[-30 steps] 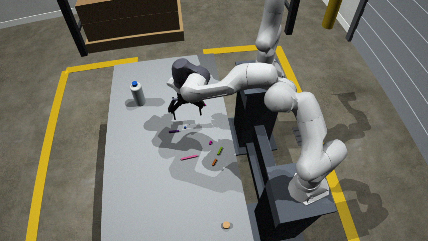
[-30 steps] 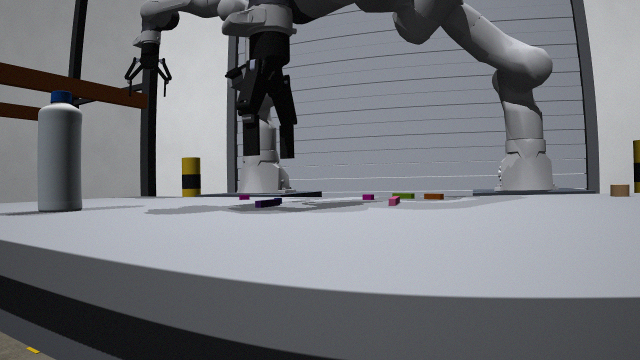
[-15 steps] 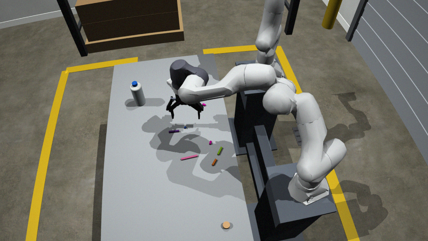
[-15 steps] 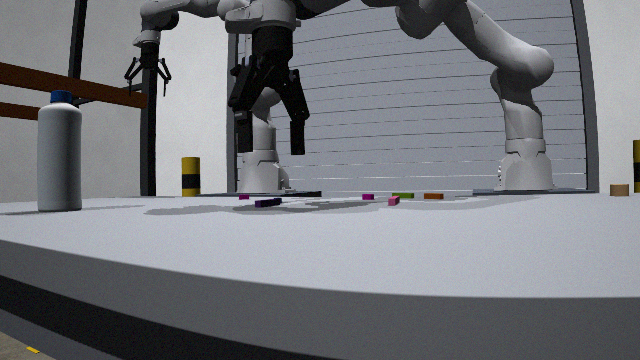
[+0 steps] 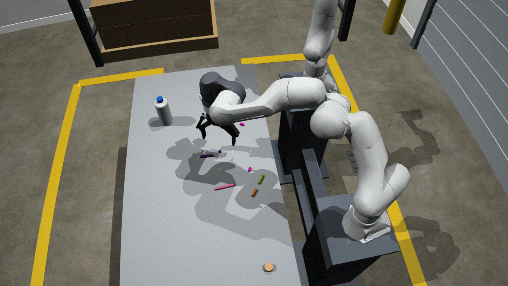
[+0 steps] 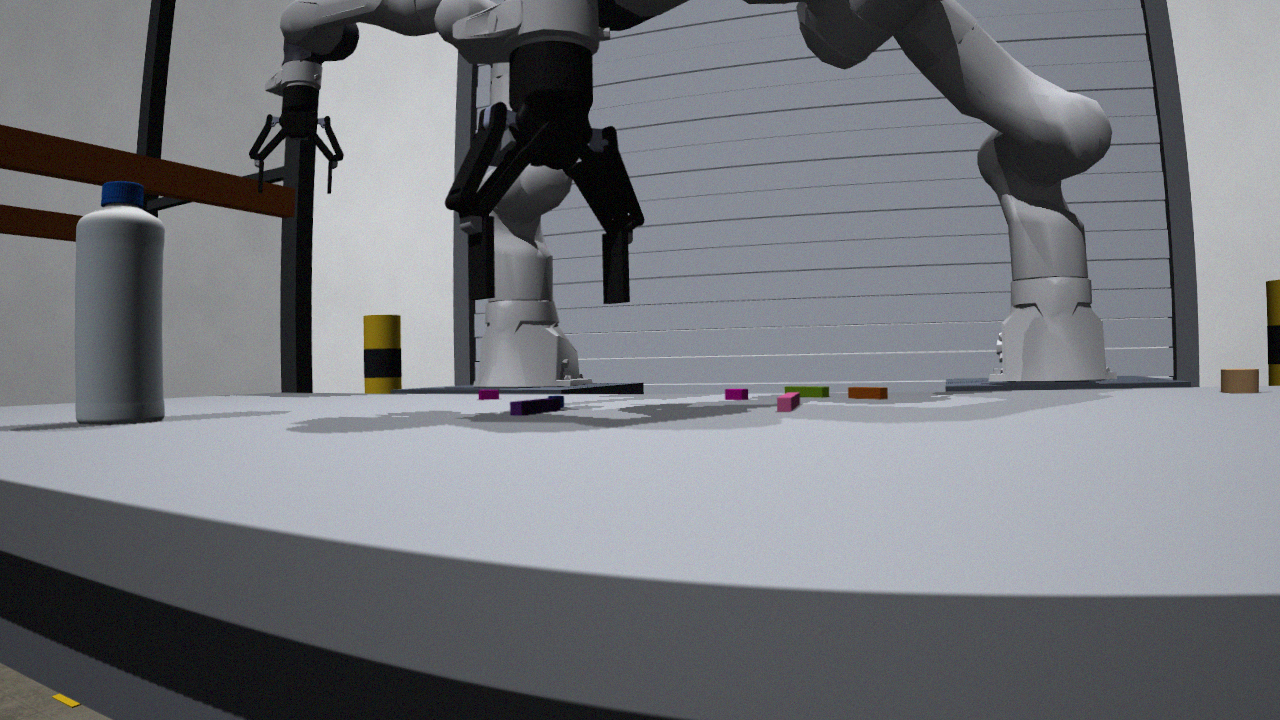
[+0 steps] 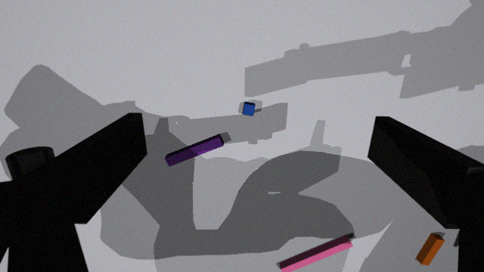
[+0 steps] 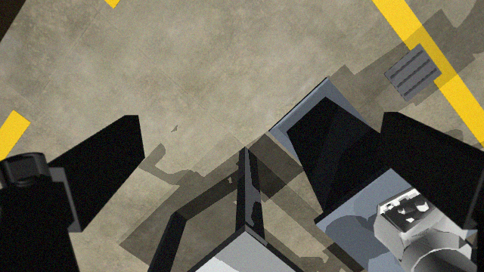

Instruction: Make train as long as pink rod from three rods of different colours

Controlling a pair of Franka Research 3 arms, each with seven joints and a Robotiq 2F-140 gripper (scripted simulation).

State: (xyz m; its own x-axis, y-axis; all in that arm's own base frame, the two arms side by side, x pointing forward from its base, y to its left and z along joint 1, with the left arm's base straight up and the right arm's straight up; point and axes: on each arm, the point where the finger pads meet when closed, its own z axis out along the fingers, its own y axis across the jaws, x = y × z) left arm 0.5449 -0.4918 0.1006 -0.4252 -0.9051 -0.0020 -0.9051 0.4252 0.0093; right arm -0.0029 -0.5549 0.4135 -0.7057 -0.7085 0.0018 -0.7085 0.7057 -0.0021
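Right now my left hand is 100 mm above the blue rod. From my left hand the other things lie so: magenta rod (150 mm to the right, 130 mm behind, 100 mm below); purple rod (100 mm below, 70 mm ahead, 20 mm to the left); pink rod (200 mm to the left, 100 mm below).
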